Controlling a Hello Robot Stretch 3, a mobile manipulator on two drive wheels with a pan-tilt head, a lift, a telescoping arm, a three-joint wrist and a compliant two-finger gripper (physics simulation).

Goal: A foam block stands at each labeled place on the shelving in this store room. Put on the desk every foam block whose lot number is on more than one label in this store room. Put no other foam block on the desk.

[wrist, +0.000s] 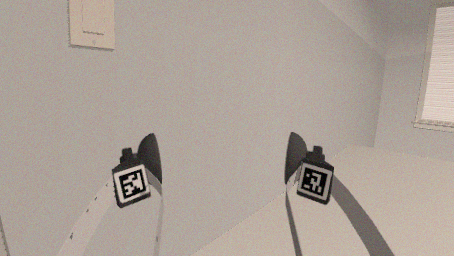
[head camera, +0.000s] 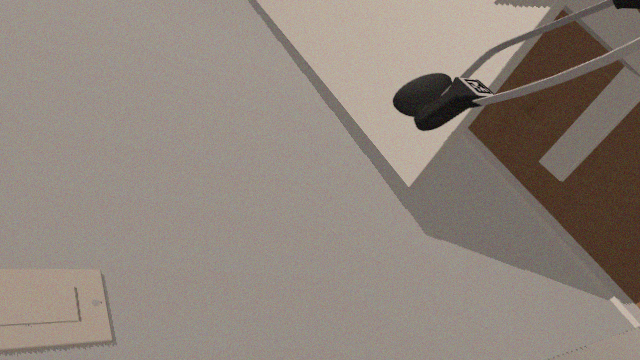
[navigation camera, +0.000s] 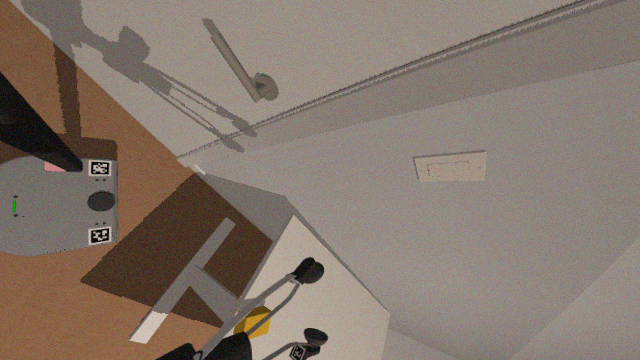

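Note:
My gripper is open, its two fingers wide apart above the pale desk top. No block shows between the fingertips. One finger also shows in the head view, over the desk's corner. A yellow foam block sits near the desk's edge in the navigation view, partly covered by a finger's strip. The wrist and the black gripper body hide part of the desk edge beside it. No lot number can be read on the block. The shelving and its labels do not show in these views.
A grey wall with a pale switch plate rises beside the desk. A door handle is at the upper left of the navigation view. My base stands near the desk's grey leg frame. A window is at the right.

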